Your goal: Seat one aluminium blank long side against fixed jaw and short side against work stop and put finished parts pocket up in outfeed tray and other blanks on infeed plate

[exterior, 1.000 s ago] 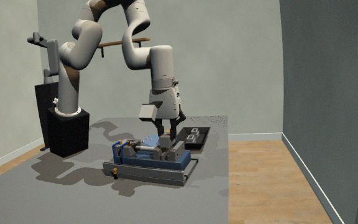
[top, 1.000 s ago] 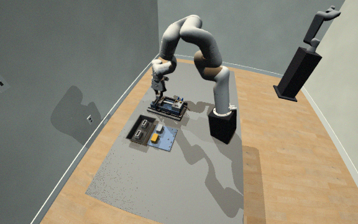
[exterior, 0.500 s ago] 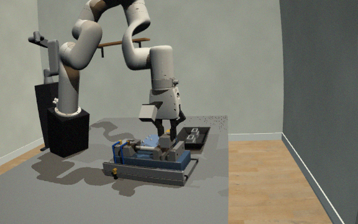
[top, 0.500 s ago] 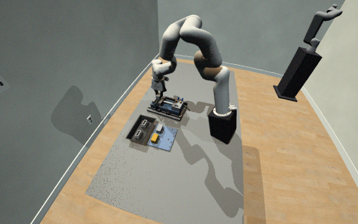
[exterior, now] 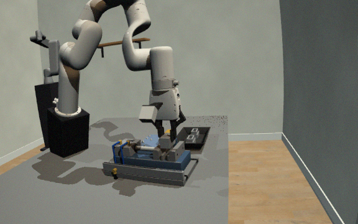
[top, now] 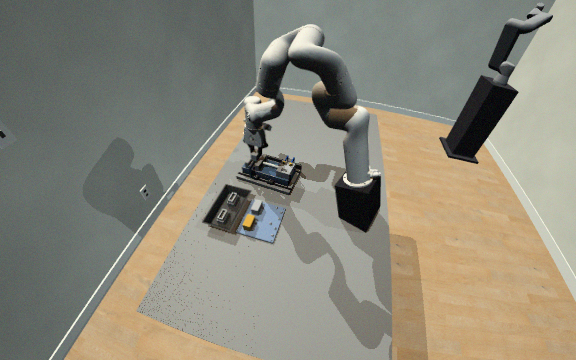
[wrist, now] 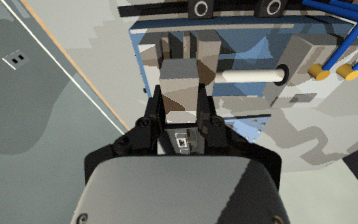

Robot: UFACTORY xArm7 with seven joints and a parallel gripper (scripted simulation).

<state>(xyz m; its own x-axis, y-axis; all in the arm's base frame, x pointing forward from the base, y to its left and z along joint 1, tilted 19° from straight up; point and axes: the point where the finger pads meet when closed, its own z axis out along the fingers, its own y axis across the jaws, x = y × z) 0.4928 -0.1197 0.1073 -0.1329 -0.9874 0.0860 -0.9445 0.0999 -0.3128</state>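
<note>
The white screw rod is 80 mm behind my hand, 60 mm below it and 20 mm to the left of it. The rest, counted from my hand: brass blank: 340 mm to the left, 110 mm below, 80 mm behind; vise: 100 mm below, 70 mm behind, 20 mm to the left.
</note>
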